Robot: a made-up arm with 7 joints. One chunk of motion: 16 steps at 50 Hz.
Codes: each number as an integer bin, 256 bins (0 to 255) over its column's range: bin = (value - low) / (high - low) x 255, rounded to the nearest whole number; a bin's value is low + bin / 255 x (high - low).
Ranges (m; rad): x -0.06..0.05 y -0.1..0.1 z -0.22..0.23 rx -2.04..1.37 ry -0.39..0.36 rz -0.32..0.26
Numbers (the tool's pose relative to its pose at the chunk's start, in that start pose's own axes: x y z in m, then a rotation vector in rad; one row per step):
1: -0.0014 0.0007 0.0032 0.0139 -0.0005 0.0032
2: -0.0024 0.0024 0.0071 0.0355 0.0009 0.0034
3: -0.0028 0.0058 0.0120 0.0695 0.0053 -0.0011
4: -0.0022 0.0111 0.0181 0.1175 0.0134 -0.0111
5: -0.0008 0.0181 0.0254 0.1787 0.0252 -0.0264
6: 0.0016 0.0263 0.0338 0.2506 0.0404 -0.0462
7: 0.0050 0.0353 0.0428 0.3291 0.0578 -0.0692
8: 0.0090 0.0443 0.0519 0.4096 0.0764 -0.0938
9: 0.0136 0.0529 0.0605 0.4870 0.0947 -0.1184
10: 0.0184 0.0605 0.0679 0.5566 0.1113 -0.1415
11: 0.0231 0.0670 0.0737 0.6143 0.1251 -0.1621
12: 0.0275 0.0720 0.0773 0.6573 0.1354 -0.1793
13: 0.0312 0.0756 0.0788 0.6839 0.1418 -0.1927
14: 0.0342 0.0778 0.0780 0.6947 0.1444 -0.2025
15: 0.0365 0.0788 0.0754 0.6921 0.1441 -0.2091
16: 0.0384 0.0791 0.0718 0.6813 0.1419 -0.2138
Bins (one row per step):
1: 136 128 126 154 132 142
2: 134 131 129 155 133 142
3: 133 135 131 158 134 140
4: 134 142 135 161 137 136
5: 137 151 139 166 141 129
6: 143 161 144 171 146 120
7: 151 173 149 177 152 110
8: 160 184 154 183 159 99
9: 171 195 159 189 165 89
10: 182 205 163 194 170 78
11: 193 213 166 198 175 69
12: 203 219 168 202 179 62
13: 211 224 169 204 181 56
14: 218 227 169 205 182 52
15: 224 228 167 204 182 49
16: 228 228 165 203 181 47

